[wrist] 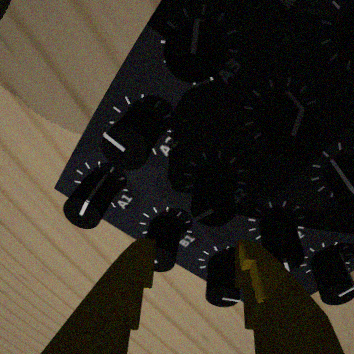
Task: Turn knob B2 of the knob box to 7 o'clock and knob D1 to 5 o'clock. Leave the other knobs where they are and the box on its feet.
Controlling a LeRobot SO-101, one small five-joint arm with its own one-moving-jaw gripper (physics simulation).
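Frame: origin at the arm's base, x right, y ahead, z up, level; metres.
Where they show: hand, its tool point: (153, 257).
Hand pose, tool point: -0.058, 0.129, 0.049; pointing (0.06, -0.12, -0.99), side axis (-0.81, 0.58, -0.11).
After its pixels a point has its place, as x, y, z.
The dark knob box (150, 187) {-0.053, 0.124, 0.023} fills much of the wrist view. My gripper (196, 244) is open, its two jaws apart with a V-shaped gap. Knob B2 (214, 192) {-0.076, 0.125, 0.038} stands above the gap in the view, beyond the tips; its faint line shows at its lower left edge. Knob B1 (165, 240) {-0.053, 0.137, 0.035} shows beside the left jaw tip, partly hidden by it. A knob in the front row (222, 282) {-0.061, 0.160, 0.036} shows between the jaws, close to the right one, which hides part of it. I cannot tell which knob is D1; its label is not readable.
Knobs A1 (90, 202) {-0.044, 0.114, 0.038}, A2 (132, 137) {-0.066, 0.104, 0.038} and A3 (195, 55) {-0.088, 0.095, 0.038} line the left side. More dark knobs stand at the right, one (280, 237) {-0.085, 0.149, 0.035} just above the right jaw and another (332, 277) {-0.094, 0.173, 0.035} near the right edge. A wooden table top (45, 265) {0.054, 0.153, 0.000} lies around the box.
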